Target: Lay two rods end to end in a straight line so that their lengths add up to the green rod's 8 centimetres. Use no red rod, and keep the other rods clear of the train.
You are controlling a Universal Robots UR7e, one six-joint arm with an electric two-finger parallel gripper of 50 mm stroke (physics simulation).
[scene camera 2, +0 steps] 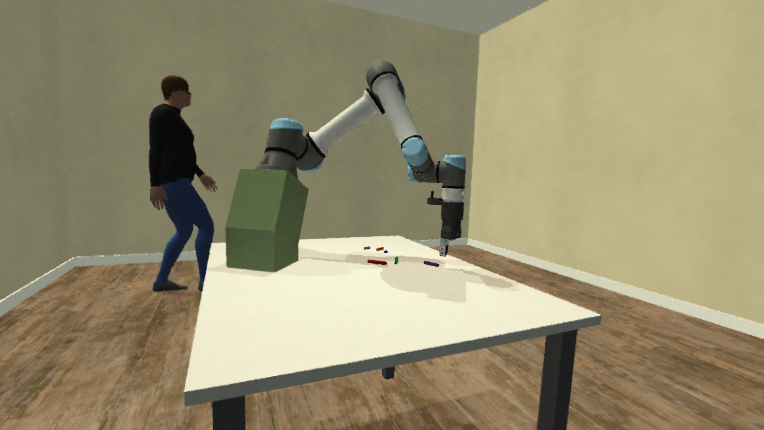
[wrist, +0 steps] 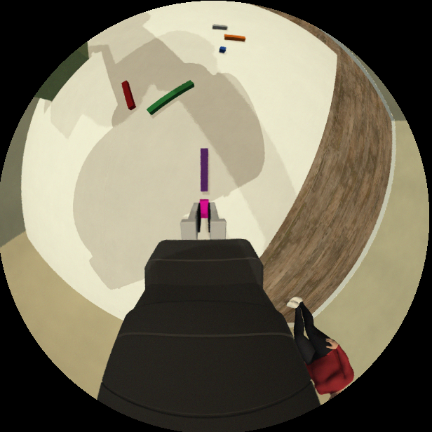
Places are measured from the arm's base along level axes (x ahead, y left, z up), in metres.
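Pixels of known places: gripper, fingertip midpoint: [scene camera 2: 443,255]; arm's base, link origin: [scene camera 2: 275,179].
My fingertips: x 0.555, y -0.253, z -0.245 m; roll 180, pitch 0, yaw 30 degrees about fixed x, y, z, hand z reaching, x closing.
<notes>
Ahead of a thing's pixels: the offset from my fingertips to its top centre.
My gripper [scene camera 2: 443,249] [wrist: 204,211] is shut on the magenta rod [scene camera 2: 442,255] [wrist: 204,206], low over the table's far right part in the scene view. The purple rod @[dy +0.042, dx -0.024, dz -0.036 m] [scene camera 2: 431,263] [wrist: 204,170] lies flat on the table. In the wrist view the magenta rod points along the purple rod's line, with a small gap between their near ends. Whether the magenta rod touches the table is too small to tell. The green rod @[dy +0.121, dx -0.130, dz -0.036 m] [scene camera 2: 396,260] [wrist: 171,97] lies apart, slanted, beyond the purple rod in the wrist view. The fingers hide part of the magenta rod.
A red rod @[dy +0.105, dx -0.210, dz -0.036 m] [scene camera 2: 376,262] [wrist: 128,96] lies beside the green one. A blue cube-like rod @[dy +0.264, dx -0.119, dz -0.036 m] [scene camera 2: 385,251] [wrist: 222,49], an orange rod @[dy +0.322, dx -0.124, dz -0.036 m] [scene camera 2: 379,248] [wrist: 234,38] and a grey rod @[dy +0.352, dx -0.173, dz -0.036 m] [scene camera 2: 366,247] [wrist: 220,27] lie farther off. The table's edge is near the gripper.
</notes>
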